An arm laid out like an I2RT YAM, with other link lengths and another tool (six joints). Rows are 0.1 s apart.
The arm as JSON. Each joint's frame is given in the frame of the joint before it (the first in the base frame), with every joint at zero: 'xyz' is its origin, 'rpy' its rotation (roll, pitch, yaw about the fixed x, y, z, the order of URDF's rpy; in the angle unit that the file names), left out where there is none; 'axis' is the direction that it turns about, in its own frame. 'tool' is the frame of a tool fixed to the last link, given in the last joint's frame.
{
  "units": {
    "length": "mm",
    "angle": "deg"
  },
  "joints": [
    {
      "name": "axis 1",
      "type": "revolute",
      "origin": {
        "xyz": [
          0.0,
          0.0,
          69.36
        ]
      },
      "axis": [
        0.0,
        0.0,
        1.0
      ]
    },
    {
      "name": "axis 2",
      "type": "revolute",
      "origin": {
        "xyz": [
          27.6,
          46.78,
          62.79
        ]
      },
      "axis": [
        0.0,
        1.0,
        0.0
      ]
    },
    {
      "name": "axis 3",
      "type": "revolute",
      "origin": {
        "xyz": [
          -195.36,
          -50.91,
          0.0
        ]
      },
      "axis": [
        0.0,
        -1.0,
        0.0
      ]
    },
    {
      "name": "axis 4",
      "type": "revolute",
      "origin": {
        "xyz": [
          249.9,
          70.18,
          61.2
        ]
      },
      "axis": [
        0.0,
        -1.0,
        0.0
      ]
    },
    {
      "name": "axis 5",
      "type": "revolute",
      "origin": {
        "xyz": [
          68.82,
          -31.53,
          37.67
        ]
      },
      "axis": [
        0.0,
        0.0,
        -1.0
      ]
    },
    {
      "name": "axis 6",
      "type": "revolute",
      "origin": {
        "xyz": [
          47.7,
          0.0,
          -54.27
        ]
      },
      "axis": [
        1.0,
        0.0,
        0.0
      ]
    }
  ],
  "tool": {
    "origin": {
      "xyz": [
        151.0,
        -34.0,
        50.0
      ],
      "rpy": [
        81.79,
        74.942,
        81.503
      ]
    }
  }
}
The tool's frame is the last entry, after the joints.
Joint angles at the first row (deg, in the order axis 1, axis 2, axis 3, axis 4, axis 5, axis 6):
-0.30, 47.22, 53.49, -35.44, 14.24, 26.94
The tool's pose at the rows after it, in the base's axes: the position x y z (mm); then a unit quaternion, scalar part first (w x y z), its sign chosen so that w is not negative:
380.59, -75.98, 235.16, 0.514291, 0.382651, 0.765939, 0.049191
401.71, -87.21, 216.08, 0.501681, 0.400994, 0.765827, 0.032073
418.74, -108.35, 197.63, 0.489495, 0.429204, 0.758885, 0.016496
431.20, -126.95, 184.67, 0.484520, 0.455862, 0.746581, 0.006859
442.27, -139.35, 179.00, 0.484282, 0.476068, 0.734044, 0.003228
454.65, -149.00, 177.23, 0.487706, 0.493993, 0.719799, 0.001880
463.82, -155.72, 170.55, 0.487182, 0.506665, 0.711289, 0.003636
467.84, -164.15, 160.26, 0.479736, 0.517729, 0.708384, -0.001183
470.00, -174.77, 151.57, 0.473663, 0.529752, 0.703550, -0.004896
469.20, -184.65, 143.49, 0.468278, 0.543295, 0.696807, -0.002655
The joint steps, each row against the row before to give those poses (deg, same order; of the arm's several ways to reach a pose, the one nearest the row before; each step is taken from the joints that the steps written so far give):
0.00, 7.85, 0.97, 4.94, 2.58, 0.72
-0.96, 8.61, 2.64, 3.71, 1.29, 0.98
-2.53, 8.13, 3.30, 2.89, 0.48, 1.34
-1.95, 6.36, 3.00, 2.47, 0.70, 1.70
-1.07, 5.05, 3.39, 1.46, 0.70, 1.71
-0.57, 4.96, 4.10, 1.12, 0.96, 1.83
-0.54, 3.72, 2.47, 1.16, 0.15, 1.38
-0.88, 3.04, 1.79, 0.15, 0.05, 0.76
-1.22, 2.49, 1.51, 0.17, -0.20, 0.70
-1.36, 1.33, 0.44, 0.38, -0.74, 1.05

